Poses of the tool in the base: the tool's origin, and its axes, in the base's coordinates. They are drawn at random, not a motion.
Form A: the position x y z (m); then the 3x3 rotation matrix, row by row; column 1 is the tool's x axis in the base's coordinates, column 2 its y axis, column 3 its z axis. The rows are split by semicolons.
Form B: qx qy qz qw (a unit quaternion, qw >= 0); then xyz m. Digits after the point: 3 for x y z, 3 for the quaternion.
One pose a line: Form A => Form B
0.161 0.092 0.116; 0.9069 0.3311 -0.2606; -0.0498 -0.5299 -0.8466; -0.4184 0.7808 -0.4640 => 0.852 0.083 -0.199 0.478 0.161 0.092 0.116
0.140 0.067 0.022; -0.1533 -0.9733 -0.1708; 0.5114 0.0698 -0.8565; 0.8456 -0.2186 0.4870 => 0.269 -0.429 0.627 0.592 0.140 0.067 0.022
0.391 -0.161 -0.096; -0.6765 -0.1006 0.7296; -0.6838 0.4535 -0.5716; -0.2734 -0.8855 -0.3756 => -0.248 0.791 -0.460 0.317 0.391 -0.161 -0.096
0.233 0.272 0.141; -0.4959 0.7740 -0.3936; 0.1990 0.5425 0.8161; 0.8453 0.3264 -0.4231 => -0.310 -0.784 -0.364 0.395 0.233 0.272 0.141
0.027 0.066 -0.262; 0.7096 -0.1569 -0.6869; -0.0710 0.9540 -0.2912; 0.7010 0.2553 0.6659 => 0.150 -0.380 0.024 0.912 0.027 0.066 -0.262
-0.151 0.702 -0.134; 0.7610 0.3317 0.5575; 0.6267 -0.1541 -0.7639; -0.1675 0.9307 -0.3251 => 0.748 0.320 0.130 0.566 -0.151 0.702 -0.134
